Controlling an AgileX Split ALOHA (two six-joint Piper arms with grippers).
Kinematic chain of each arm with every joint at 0, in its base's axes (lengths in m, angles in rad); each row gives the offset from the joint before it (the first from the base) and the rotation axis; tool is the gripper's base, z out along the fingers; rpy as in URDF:
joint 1: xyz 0 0 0.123 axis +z
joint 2: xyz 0 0 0 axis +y
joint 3: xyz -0.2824 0 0.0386 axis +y
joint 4: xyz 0.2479 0 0.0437 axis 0.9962 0 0.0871
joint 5: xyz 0 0 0 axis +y
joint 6: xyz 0.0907 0 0.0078 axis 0.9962 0 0.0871
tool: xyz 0 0 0 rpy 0 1.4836 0
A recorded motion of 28 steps. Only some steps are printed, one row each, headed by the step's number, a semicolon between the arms.
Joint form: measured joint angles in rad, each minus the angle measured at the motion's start. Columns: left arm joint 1, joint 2, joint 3, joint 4, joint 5, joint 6; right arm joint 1, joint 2, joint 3, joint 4, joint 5, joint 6.
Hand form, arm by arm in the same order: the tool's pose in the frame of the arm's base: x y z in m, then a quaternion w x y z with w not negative. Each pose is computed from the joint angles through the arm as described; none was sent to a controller.
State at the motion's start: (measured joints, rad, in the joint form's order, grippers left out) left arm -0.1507 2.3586 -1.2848 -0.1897 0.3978 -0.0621; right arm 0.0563 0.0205 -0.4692 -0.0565 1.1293 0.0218
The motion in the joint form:
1: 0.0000 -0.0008 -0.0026 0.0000 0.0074 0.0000; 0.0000 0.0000 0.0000 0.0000 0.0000 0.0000
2: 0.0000 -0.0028 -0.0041 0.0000 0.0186 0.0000; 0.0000 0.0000 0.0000 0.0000 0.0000 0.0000
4: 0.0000 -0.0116 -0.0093 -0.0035 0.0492 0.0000; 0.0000 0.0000 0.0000 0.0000 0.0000 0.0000
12: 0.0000 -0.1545 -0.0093 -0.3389 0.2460 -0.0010; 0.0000 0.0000 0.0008 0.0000 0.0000 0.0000
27: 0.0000 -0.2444 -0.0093 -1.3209 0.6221 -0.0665; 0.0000 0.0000 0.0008 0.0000 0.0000 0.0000
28: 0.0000 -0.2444 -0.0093 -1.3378 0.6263 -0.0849; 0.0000 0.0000 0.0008 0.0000 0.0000 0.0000
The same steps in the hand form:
1: 0.3959 -0.0670 0.0093 0.08536 -0.03929 0.99408 -0.05448; -0.0015 -0.0047 0.2634 0.47003 -0.01389 0.88249 -0.00987
2: 0.3955 -0.0671 0.0102 0.08150 -0.03894 0.99441 -0.05468; -0.0015 -0.0047 0.2634 0.47003 -0.01389 0.88249 -0.00987
4: 0.3952 -0.0677 0.0142 0.07301 -0.03939 0.99495 -0.05650; -0.0015 -0.0047 0.2634 0.47003 -0.01389 0.88249 -0.00987
12: 0.3910 -0.0873 0.0734 0.03211 -0.15809 0.97182 -0.17188; -0.0015 -0.0047 0.2632 0.46968 -0.01391 0.88267 -0.00989
27: 0.3960 -0.1385 0.1580 0.14195 0.40238 -0.72954 0.53451; -0.0015 -0.0047 0.2632 0.46968 -0.01391 0.88267 -0.00989
28: 0.3966 -0.1389 0.1592 0.14869 0.41159 -0.71988 0.53875; -0.0015 -0.0047 0.2632 0.46968 -0.01391 0.88267 -0.00989

